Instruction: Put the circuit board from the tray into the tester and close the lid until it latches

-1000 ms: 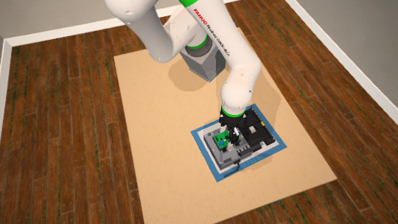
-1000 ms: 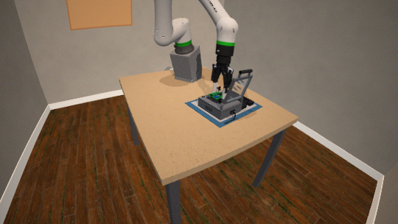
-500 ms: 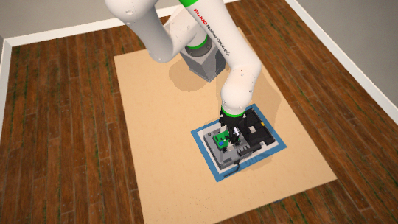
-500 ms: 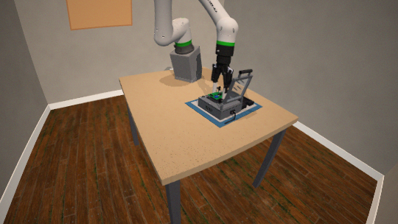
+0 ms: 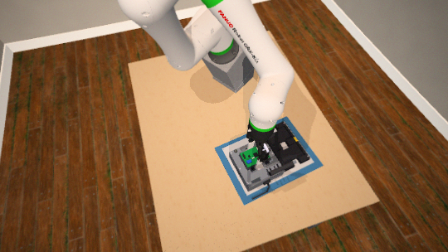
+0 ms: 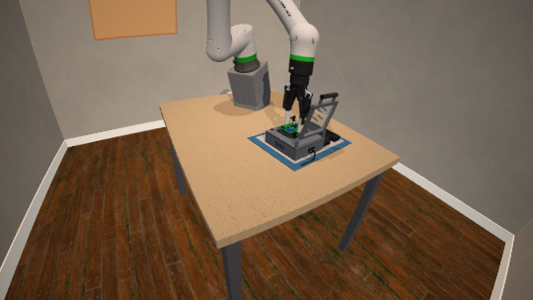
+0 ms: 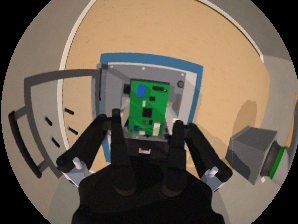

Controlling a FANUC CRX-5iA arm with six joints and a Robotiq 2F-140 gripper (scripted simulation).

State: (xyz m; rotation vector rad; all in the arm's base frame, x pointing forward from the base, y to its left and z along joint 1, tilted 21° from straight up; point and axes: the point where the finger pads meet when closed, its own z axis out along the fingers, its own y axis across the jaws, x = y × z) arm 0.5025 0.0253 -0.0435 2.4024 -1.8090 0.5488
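Right now my hand is 2 cm above the circuit board. From my hand the other things lie so: tester lid (12 cm ahead, 3 cm to the left, 8 cm above); then tester (2 cm ahead, 4 cm to the left, 1 cm above).
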